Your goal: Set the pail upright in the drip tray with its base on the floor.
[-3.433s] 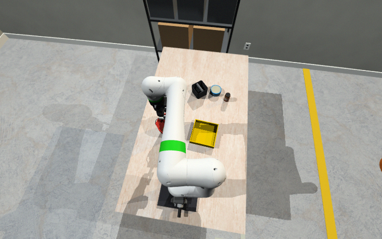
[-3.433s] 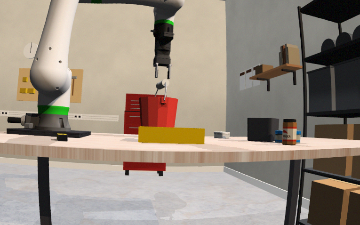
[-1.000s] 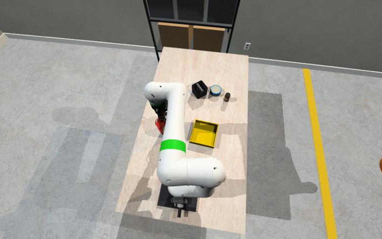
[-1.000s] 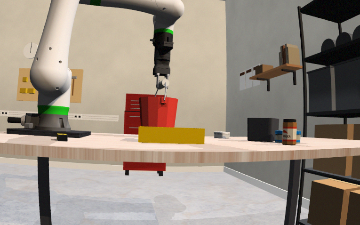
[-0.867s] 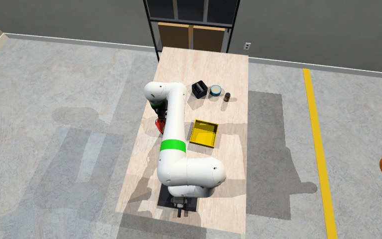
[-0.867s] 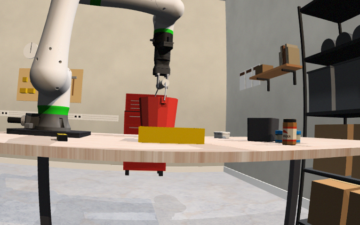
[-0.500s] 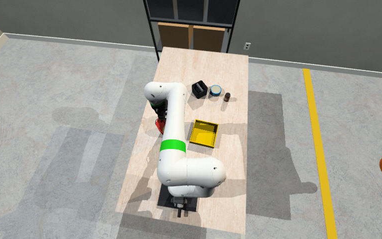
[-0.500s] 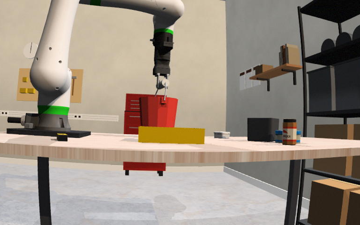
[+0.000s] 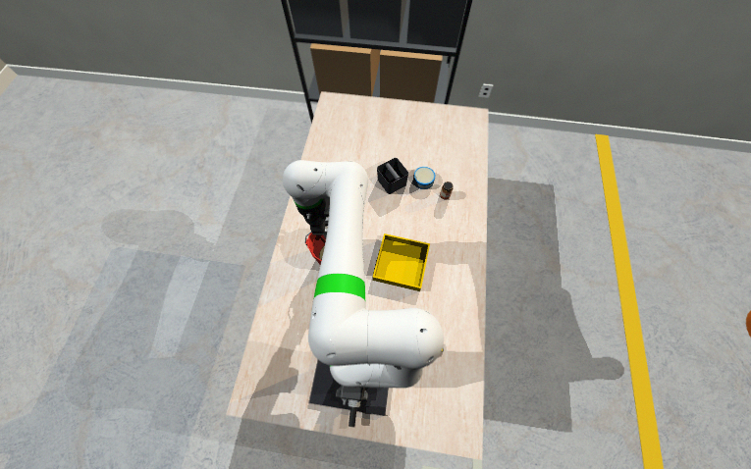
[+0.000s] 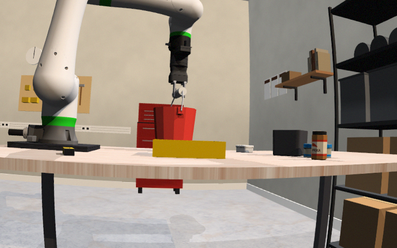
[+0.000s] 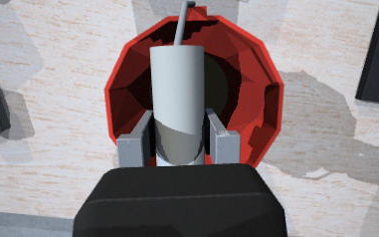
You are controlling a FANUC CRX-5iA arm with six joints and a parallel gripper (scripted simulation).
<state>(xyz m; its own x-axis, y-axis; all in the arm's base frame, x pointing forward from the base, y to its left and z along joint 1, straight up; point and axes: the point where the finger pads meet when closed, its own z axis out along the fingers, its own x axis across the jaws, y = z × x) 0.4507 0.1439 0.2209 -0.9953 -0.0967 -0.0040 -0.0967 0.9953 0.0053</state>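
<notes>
My gripper is now 10 mm past the red pail and 90 mm above it. Round my hand: small grey block (310 mm ahead, 50 mm to the left, 220 mm below); spice jar (340 mm ahead, 470 mm to the right, 200 mm below); yellow drip tray (20 mm behind, 290 mm to the right, 220 mm below).
</notes>
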